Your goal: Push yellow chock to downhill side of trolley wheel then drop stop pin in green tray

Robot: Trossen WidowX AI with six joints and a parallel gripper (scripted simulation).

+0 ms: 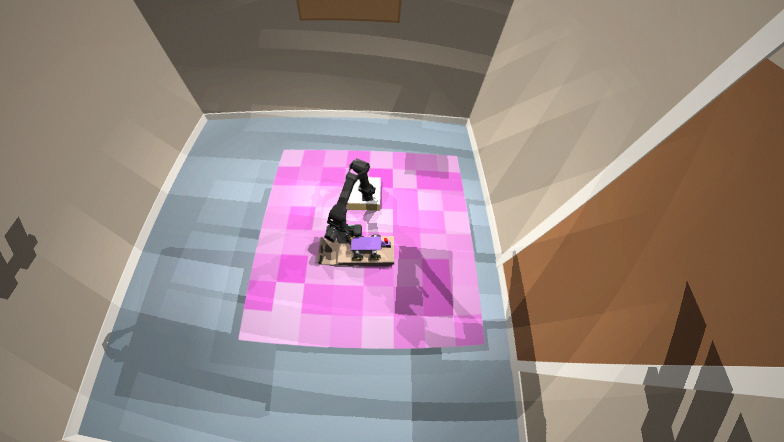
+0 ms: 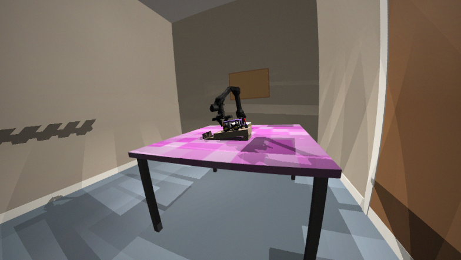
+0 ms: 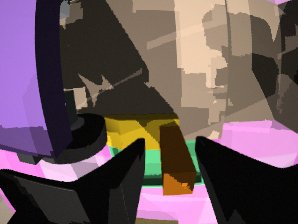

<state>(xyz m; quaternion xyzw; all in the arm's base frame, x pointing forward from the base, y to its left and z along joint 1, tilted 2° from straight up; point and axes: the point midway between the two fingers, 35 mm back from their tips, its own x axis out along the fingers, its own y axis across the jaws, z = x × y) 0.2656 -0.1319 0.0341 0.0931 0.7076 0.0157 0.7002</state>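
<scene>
My gripper tip is 2 cm to the right of the yellow chock and 1 cm above it. Also, from my gripper tip: purple trolley: 7 cm ahead, 11 cm to the left, 2 cm above; green tray: 7 cm behind, 2 cm to the left, 10 cm below; ramp: 7 cm ahead, 10 cm to the left, 4 cm below.
</scene>
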